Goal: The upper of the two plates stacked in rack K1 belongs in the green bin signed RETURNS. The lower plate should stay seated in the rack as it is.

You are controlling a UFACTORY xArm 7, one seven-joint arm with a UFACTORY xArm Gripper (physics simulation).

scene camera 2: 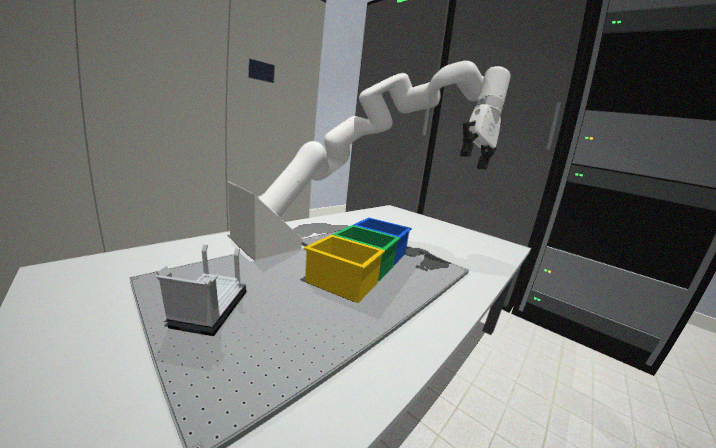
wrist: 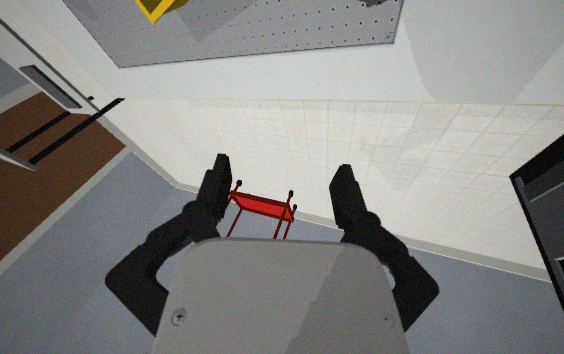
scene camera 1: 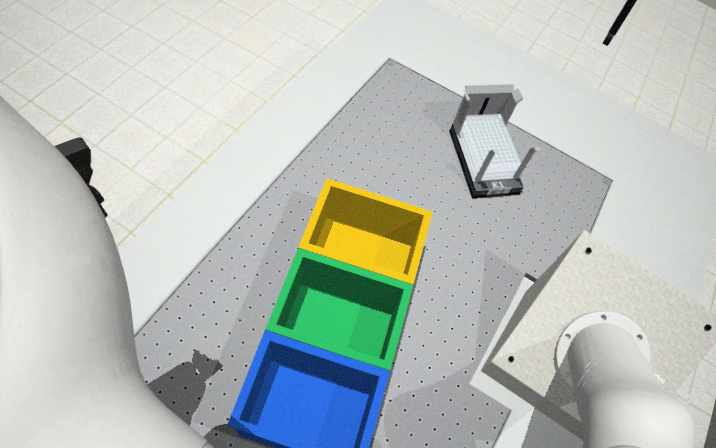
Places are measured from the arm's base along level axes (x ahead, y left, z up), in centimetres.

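Pixels of known places: gripper, fingertip midpoint: [scene camera 2: 473, 162] [wrist: 283, 170]; arm's base, link origin: [scene camera 2: 266, 211] [scene camera 1: 602, 353].
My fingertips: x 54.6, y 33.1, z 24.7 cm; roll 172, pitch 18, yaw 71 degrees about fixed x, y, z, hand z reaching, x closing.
For each thing: its middle in the pictures, then the offset to it from my fingertips. "spot": a spot on its surface instead. Level surfaces: height alone.
- Rack K1, body centre: [scene camera 1: 493, 140] [scene camera 2: 207, 285] dx -25.4, dy -63.2, dz -29.4 cm
- pale gridded plate, body centre: [scene camera 1: 489, 142] [scene camera 2: 206, 293] dx -25.0, dy -63.7, dz -30.9 cm
- green bin, body centre: [scene camera 1: 338, 319] [scene camera 2: 364, 251] dx -20.4, dy -19.1, dz -30.4 cm
- blue bin, surface spot: [scene camera 1: 316, 401] spot: dx -23.8, dy -8.6, dz -34.7 cm
- pegboard, surface height: dz -35.3 cm
Rack K1 [scene camera 1: 497, 186] [scene camera 2: 189, 301] stands on the pegboard, with a grey back wall and two upright posts at its labelled end. A pale gridded plate [scene camera 1: 490, 141] [scene camera 2: 224, 284] lies in the rack; the lower plate beneath it is hard to make out apart from it. The green bin [scene camera 1: 337, 314] [scene camera 2: 389, 258] stands between the yellow and blue bins; its sign does not show. My gripper [scene camera 2: 475, 158] [wrist: 283, 170] is open and empty. It hangs high in the air beyond the bins, far from the rack.
The yellow bin [scene camera 1: 368, 243] [scene camera 2: 337, 274] is the bin nearest the rack. The blue bin [scene camera 1: 316, 401] [scene camera 2: 403, 248] is on the green bin's other side. The arm's base block [scene camera 1: 549, 338] [scene camera 2: 245, 221] stands beside the pegboard [scene camera 1: 369, 132] [scene camera 2: 253, 380]. A red cart [wrist: 262, 206] stands far off.
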